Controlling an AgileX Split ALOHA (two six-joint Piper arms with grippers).
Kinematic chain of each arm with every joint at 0, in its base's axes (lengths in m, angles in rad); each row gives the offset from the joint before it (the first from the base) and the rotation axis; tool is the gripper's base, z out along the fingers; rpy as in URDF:
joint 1: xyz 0 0 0.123 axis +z
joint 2: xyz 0 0 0 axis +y
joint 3: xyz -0.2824 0 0.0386 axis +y
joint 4: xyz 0.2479 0 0.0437 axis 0.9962 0 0.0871
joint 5: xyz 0 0 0 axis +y
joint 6: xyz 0.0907 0 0.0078 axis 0.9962 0 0.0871
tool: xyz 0 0 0 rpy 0 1.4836 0
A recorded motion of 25 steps. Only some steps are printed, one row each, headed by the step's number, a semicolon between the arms.
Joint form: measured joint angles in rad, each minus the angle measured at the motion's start. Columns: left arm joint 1, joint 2, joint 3, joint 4, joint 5, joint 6; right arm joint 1, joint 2, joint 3, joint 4, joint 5, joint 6.
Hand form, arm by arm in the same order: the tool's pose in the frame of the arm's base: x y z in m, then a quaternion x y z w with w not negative. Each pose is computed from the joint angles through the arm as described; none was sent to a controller.
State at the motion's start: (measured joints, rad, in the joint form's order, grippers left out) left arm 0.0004 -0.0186 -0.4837 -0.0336 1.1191 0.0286; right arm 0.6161 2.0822 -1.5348 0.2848 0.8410 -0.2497
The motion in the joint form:
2: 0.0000 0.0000 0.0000 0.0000 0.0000 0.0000; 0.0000 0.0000 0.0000 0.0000 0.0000 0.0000
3: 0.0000 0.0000 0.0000 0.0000 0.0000 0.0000; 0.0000 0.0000 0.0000 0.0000 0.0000 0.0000
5: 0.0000 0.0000 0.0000 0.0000 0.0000 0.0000; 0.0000 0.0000 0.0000 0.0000 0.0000 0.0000
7: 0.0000 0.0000 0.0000 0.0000 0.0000 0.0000; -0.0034 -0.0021 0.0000 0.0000 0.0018 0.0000
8: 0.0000 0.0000 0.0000 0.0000 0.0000 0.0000; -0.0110 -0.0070 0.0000 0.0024 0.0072 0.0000
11: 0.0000 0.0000 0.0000 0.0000 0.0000 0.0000; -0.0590 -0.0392 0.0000 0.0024 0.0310 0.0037
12: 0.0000 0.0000 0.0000 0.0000 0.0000 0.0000; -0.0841 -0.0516 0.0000 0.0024 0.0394 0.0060
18: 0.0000 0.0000 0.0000 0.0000 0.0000 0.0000; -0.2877 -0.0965 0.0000 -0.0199 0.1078 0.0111
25: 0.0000 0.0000 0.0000 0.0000 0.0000 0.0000; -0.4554 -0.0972 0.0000 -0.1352 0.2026 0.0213
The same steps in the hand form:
2: -0.0084 -0.0028 0.2679 0.01339 0.86730 -0.00955 0.49752; 0.3412 0.2650 0.1733 -0.33928 0.92378 0.13980 0.10939
3: -0.0084 -0.0028 0.2679 0.01339 0.86730 -0.00955 0.49752; 0.3412 0.2650 0.1733 -0.33928 0.92378 0.13980 0.10939
5: -0.0084 -0.0028 0.2679 0.01339 0.86730 -0.00955 0.49752; 0.3412 0.2650 0.1733 -0.33928 0.92378 0.13980 0.10939
7: -0.0084 -0.0028 0.2679 0.01339 0.86730 -0.00955 0.49752; 0.3419 0.2637 0.1742 -0.33791 0.92425 0.13979 0.10975
8: -0.0084 -0.0028 0.2679 0.01339 0.86730 -0.00955 0.49752; 0.3432 0.2609 0.1762 -0.33430 0.92542 0.14070 0.10977
11: -0.0084 -0.0028 0.2679 0.01339 0.86730 -0.00955 0.49752; 0.3517 0.2424 0.1895 -0.31314 0.93191 0.14102 0.11659
12: -0.0084 -0.0028 0.2679 0.01339 0.86730 -0.00955 0.49752; 0.3562 0.2328 0.1946 -0.30141 0.93538 0.14074 0.12001
18: -0.0084 -0.0028 0.2679 0.01339 0.86730 -0.00955 0.49752; 0.3869 0.1523 0.2116 -0.21497 0.96123 0.12196 0.12231
25: -0.0084 -0.0028 0.2679 0.01339 0.86730 -0.00955 0.49752; 0.3992 0.0766 0.2084 -0.16057 0.98132 0.06464 0.08401

